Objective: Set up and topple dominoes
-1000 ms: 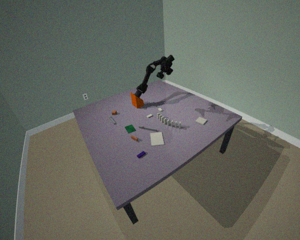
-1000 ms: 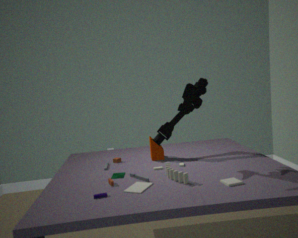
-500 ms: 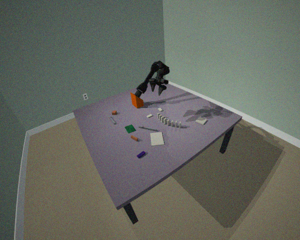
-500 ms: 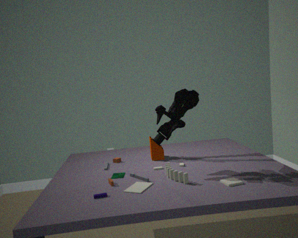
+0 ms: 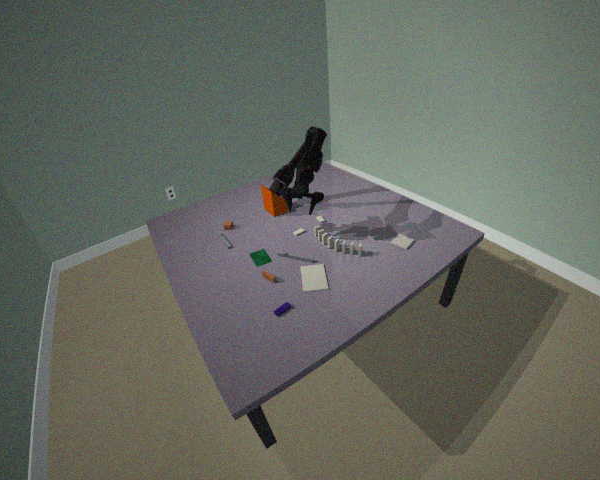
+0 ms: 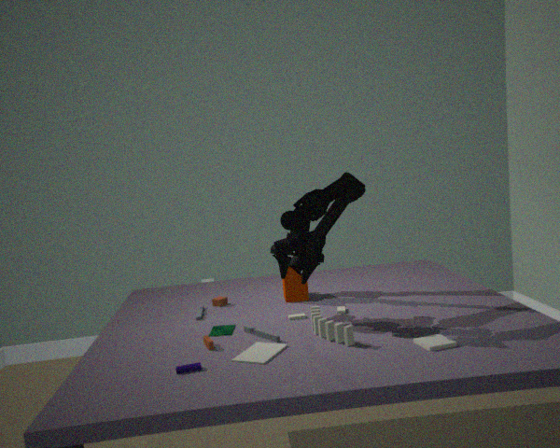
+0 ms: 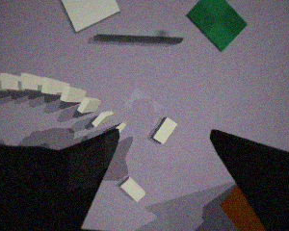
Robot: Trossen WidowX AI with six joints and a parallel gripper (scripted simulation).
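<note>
My gripper tip is 23 cm to the left of the green tile, 12 cm above it and 3 cm short of it. The rest, counted from my gripper tip: grey rod: 12 cm below, 12 cm ahead, 11 cm to the right; then cream card: 26 cm ahead, 12 cm below, 11 cm to the right; then grey bar: 32 cm to the right, 20 cm behind, 12 cm below.
</note>
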